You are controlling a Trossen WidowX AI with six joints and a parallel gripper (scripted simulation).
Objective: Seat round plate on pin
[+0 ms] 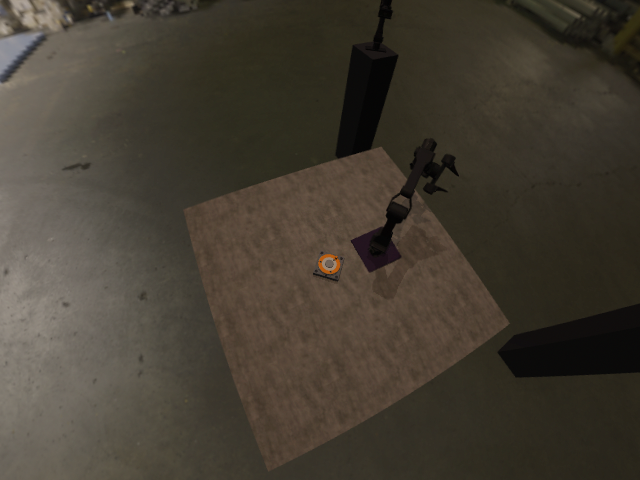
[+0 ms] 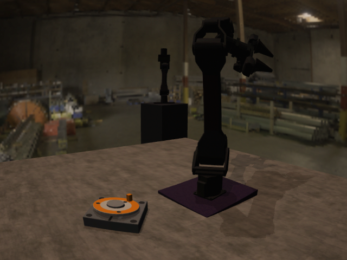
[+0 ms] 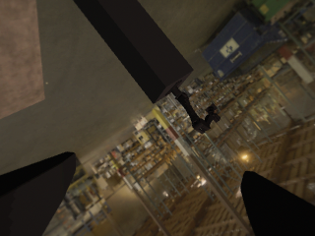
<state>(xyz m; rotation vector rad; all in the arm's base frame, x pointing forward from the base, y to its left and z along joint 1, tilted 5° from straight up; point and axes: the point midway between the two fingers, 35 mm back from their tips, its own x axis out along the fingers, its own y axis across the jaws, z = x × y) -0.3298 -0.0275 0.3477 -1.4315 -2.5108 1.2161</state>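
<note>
The square base is 58 cm ahead of my gripper tip, 6 cm to the right of it and 35 cm below it.
</note>
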